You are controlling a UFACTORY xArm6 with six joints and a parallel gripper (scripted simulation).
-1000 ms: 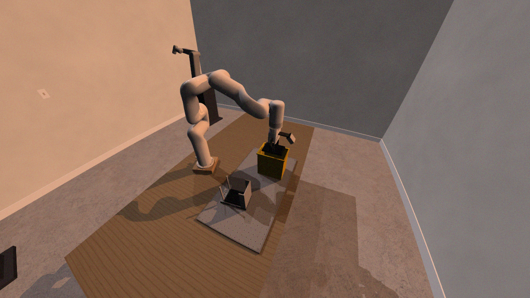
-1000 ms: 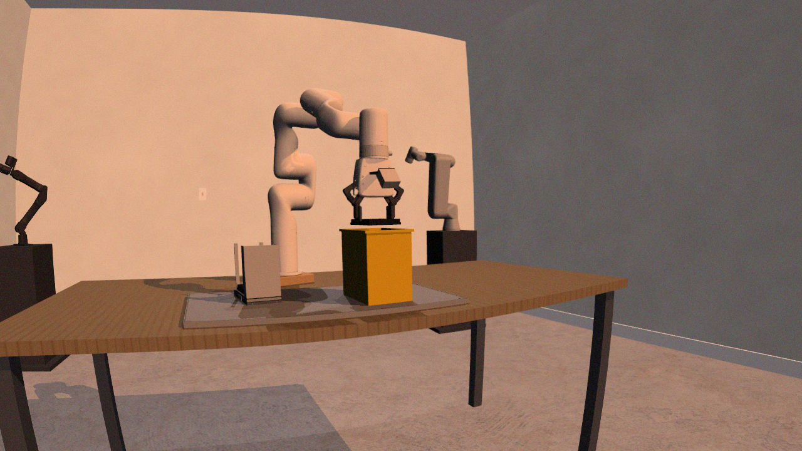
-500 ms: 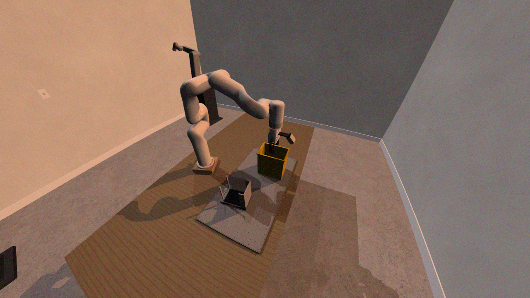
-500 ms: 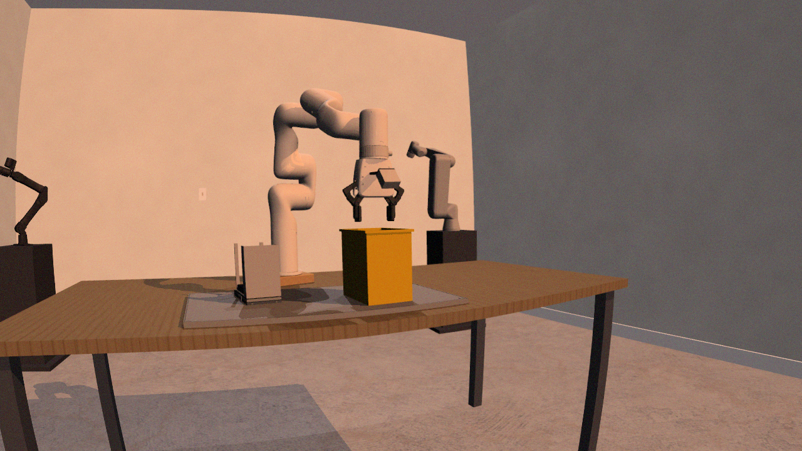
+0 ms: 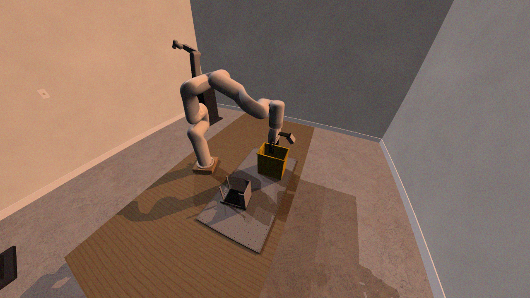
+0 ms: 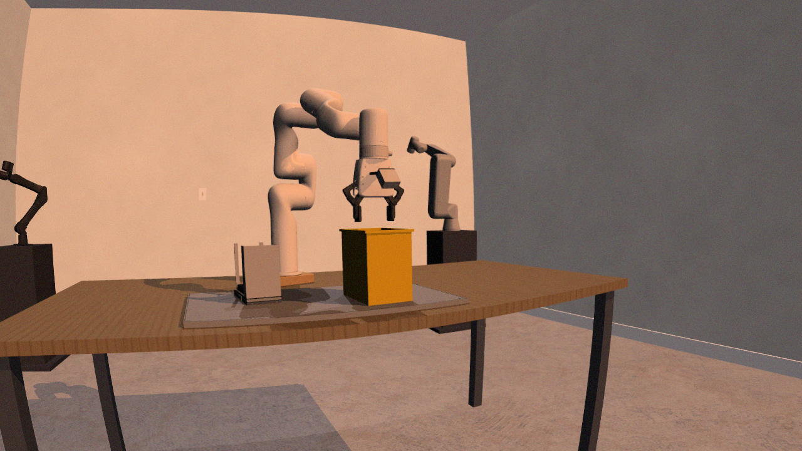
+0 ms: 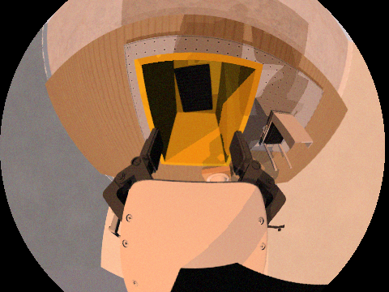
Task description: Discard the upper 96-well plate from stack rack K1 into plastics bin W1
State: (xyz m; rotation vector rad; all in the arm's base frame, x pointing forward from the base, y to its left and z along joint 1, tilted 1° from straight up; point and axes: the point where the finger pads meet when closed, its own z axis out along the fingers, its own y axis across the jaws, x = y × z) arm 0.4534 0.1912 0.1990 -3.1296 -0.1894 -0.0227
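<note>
The yellow plastics bin W1 lies 12 cm below my hand.
</note>
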